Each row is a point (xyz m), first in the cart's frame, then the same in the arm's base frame.
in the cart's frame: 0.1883 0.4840 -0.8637
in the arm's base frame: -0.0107 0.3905 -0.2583
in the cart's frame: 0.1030 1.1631 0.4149
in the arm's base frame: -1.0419 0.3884 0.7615
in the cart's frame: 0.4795 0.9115 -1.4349
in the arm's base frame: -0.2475 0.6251 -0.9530
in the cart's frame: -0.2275 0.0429 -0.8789
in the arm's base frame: 0.4149 -0.0139 -0.1067
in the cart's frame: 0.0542 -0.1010 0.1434
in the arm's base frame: 0.2455 0.3505 0.8851
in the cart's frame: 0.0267 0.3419 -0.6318
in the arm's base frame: 0.0554 0.2512 0.0180
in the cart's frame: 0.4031 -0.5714 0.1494
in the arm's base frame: 0.6922 0.7106 1.0026
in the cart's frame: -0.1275 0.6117 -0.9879
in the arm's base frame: -0.0951 0.0628 -0.3885
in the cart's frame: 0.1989 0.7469 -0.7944
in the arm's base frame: -0.2823 0.3998 -0.2718
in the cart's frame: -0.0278 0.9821 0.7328
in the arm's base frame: -0.9644 0.2875 1.1286
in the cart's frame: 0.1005 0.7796 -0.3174
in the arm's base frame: -0.4564 0.3383 0.1800
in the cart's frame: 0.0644 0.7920 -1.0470
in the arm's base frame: -0.2495 0.2448 -0.5144
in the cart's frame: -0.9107 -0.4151 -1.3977
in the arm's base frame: 1.0079 -0.7239 -0.4069
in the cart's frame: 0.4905 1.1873 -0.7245
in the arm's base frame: -0.7236 0.6847 -0.3609
